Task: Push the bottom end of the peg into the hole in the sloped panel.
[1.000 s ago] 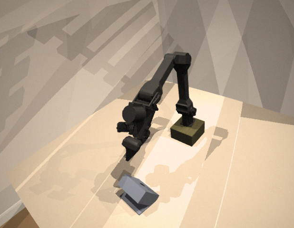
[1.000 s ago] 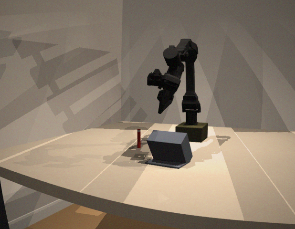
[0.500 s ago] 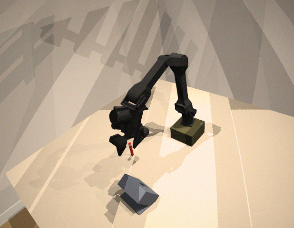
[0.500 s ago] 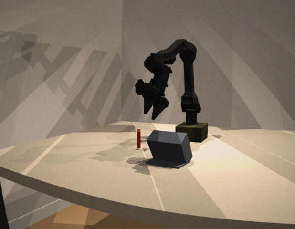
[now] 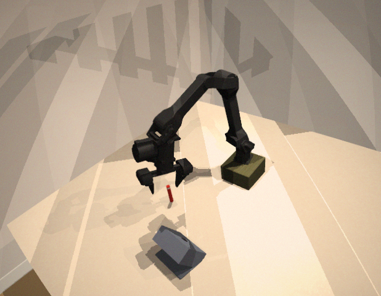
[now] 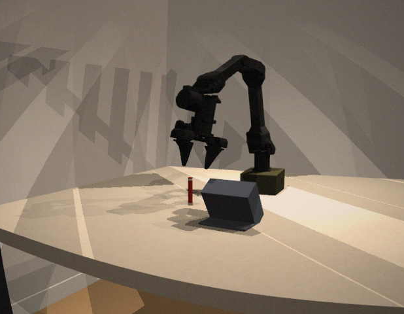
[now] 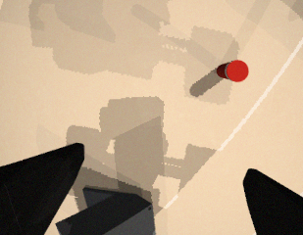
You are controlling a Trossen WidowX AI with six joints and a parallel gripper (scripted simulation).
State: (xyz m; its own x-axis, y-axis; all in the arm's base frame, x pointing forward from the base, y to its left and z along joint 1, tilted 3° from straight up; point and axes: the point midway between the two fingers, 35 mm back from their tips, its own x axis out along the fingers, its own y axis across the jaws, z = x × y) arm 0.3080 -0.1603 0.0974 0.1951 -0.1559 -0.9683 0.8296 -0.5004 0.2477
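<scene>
Now: gripper tip 60 mm above the red peg, 50 mm past it and 30 mm to the left of it. Also, from my gripper tip: flat foot plate 170 mm ahead, 130 mm to the left, 120 mm below; then sloped panel 140 mm to the left, 140 mm ahead, 70 mm below.
</scene>
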